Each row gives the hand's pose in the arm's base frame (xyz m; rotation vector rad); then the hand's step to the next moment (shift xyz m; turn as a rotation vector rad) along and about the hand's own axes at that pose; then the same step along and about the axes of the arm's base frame.
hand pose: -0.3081 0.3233 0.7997 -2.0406 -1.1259 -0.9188
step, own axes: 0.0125 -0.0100 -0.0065 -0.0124 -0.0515 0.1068
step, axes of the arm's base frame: -0.0056 0.0048 0.0156 -0.0211 0.1006 -0.0604
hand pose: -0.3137 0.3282 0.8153 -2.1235 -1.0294 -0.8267
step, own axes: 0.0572 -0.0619 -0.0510 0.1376 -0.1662 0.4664
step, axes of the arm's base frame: -0.0360 0.0170 0.0901 0.0520 0.4932 -0.1348
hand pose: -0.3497 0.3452 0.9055 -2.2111 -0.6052 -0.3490
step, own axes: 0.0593 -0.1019 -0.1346 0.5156 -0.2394 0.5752
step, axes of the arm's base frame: -0.0103 -0.0271 0.1766 0.3391 0.7342 0.0051
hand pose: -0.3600 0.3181 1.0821 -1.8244 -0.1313 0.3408
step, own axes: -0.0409 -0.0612 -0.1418 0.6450 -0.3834 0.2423
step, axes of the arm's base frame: 0.0088 -0.1246 0.0996 0.5739 0.5014 0.2025
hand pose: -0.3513 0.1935 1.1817 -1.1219 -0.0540 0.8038
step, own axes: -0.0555 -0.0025 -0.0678 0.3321 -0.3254 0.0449
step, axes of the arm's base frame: -0.0102 -0.0865 -0.0102 0.3991 0.1716 0.1717
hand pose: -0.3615 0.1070 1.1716 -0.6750 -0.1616 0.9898
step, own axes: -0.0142 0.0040 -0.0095 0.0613 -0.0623 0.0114
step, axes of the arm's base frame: -0.0068 -0.0144 -0.0074 0.0740 0.0323 0.0355
